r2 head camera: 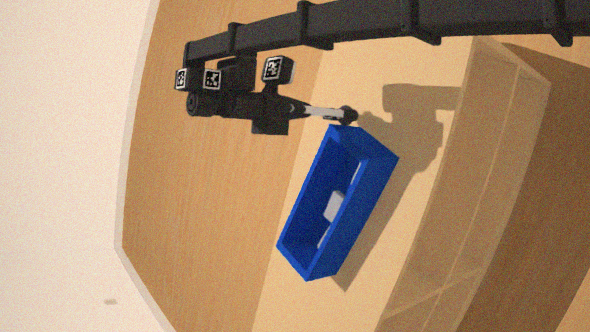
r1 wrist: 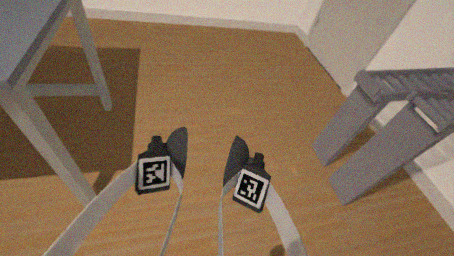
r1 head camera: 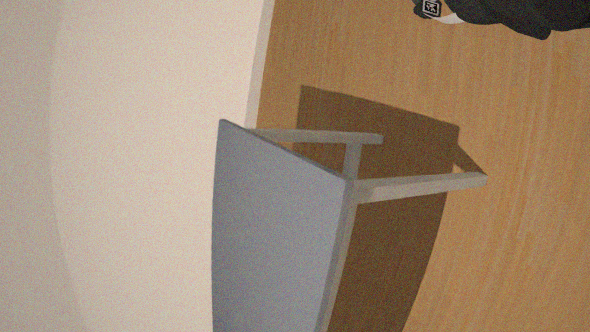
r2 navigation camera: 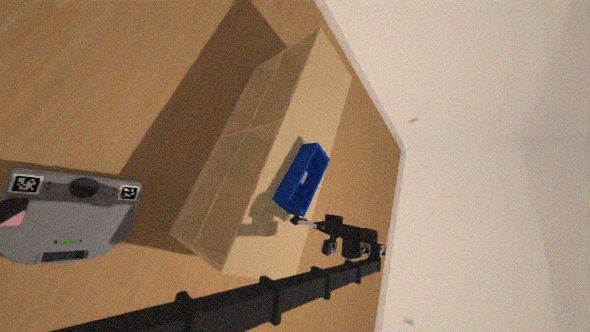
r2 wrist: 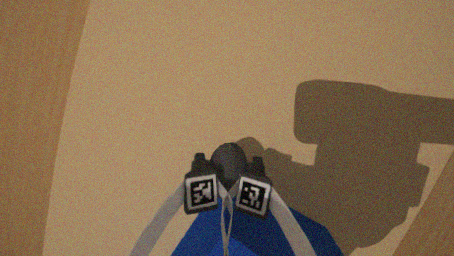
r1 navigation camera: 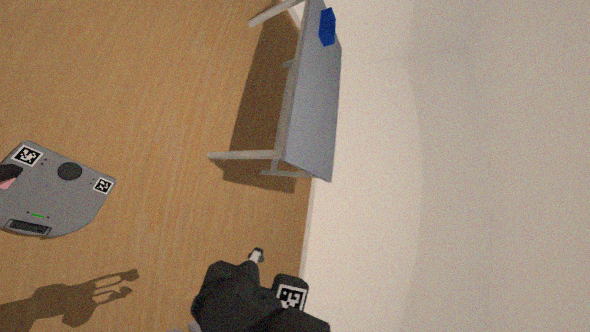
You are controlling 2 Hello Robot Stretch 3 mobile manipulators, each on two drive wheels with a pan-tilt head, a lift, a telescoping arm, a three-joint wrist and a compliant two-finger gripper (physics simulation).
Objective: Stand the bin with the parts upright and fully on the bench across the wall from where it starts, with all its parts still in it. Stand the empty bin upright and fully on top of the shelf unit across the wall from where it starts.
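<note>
A blue bin (r2 head camera: 365, 200) (r2 navigation camera: 290, 182) (r2 wrist: 295, 230) stands upright on the pale wooden shelf unit (r2 head camera: 425, 60) (r2 navigation camera: 315, 95), near its long edge. A light grey part (r2 head camera: 334, 206) (r2 navigation camera: 303, 177) and slivers of others show inside it. My r2 gripper (r2 head camera: 348, 115) (r2 navigation camera: 295, 220) (r2 wrist: 229, 165) is at the bin's end. Its pads meet with no bin wall visible between them. Another blue bin (r1 navigation camera: 327, 27) stands on the blue-grey bench (r1 head camera: 275, 225) (r1 navigation camera: 315, 100) (r1 wrist: 25, 35); its inside is hidden. My r1 gripper (r1 wrist: 205, 165) is open and empty, off the bench's end.
A grey slatted structure on thick legs (r1 wrist: 382, 135) stands at the right in the r1 wrist view. A door (r1 wrist: 350, 35) is behind it. Robot bases show in the navigation views (r1 navigation camera: 55, 200) (r2 navigation camera: 95, 225). Walls run beside the bench and shelf unit. The r2 arm (r2 head camera: 360, 20) extends over the shelf unit.
</note>
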